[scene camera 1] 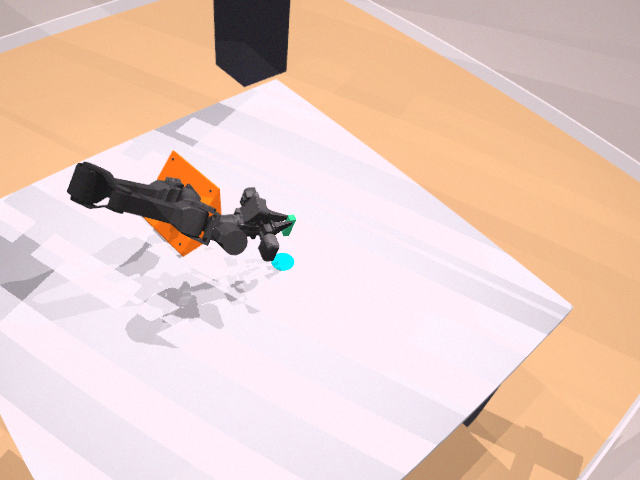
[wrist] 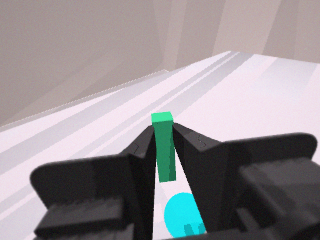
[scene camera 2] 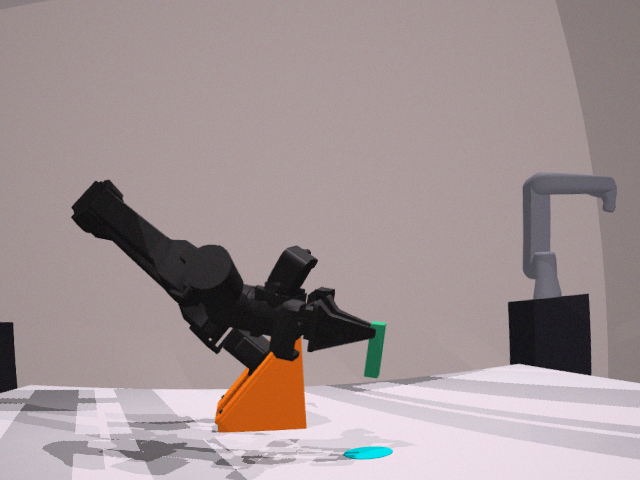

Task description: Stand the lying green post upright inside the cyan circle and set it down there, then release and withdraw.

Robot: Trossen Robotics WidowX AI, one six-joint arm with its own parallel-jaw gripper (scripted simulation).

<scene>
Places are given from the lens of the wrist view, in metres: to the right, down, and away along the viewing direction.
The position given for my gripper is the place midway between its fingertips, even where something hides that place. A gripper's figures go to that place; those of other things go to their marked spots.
my gripper (wrist: 162, 129): 0.00, 0.01, 0.11
green post (wrist: 162, 122): 0.00, 0.00, 0.10
cyan circle (wrist: 181, 209): 0.03, 0.13, 0.20
The marked spots on the green post and the cyan circle are 0.16 m apart.
</scene>
